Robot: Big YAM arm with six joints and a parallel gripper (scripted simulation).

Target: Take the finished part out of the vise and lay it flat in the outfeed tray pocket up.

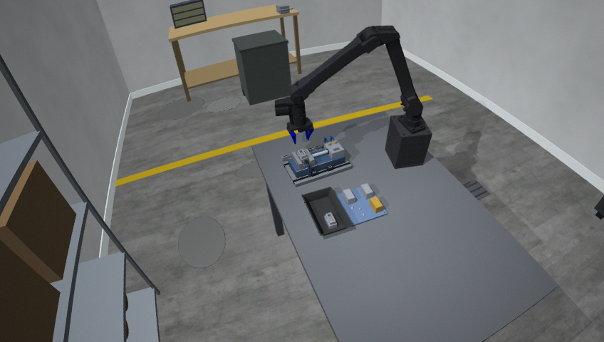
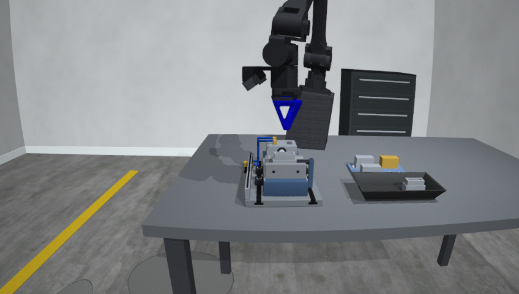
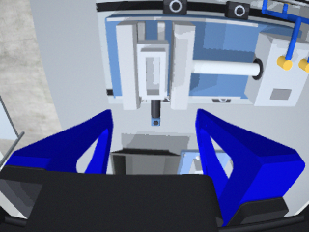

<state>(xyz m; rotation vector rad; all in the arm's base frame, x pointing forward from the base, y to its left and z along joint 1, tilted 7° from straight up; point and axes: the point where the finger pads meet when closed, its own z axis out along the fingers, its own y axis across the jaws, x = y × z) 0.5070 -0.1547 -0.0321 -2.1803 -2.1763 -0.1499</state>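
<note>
Now: the blue vise 70 mm behind my hand and 150 mm below it. The rest, counted from my hand: yellow block 190 mm behind, 370 mm to the left, 160 mm below; blue plate 140 mm behind, 320 mm to the left, 190 mm below.
</note>
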